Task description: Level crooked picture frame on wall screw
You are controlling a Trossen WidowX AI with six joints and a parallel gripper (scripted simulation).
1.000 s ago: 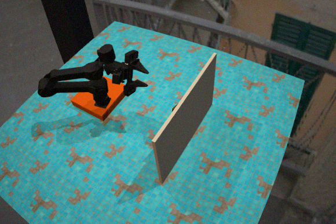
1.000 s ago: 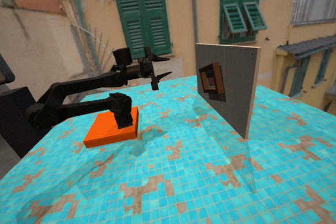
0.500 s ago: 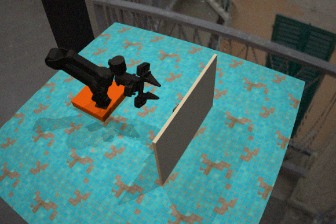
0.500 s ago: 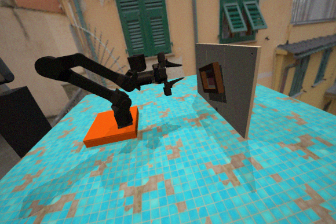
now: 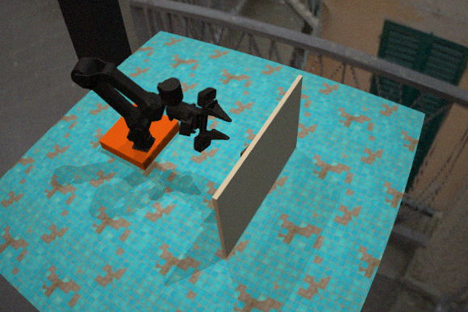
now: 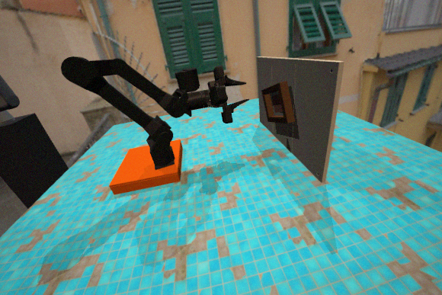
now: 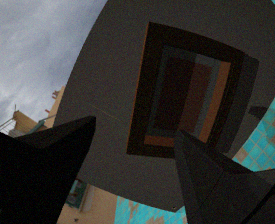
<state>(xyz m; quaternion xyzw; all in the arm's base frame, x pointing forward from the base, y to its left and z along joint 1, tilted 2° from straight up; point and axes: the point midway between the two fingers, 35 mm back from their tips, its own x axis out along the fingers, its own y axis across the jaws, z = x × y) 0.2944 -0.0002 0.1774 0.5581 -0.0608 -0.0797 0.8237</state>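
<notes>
The brown picture frame is 100 mm ahead of my gripper tip, 60 mm below it and 40 mm to the right of it. From my gripper tip the other things lie so: wall panel (100 mm ahead, 60 mm below, 50 mm to the right).
</notes>
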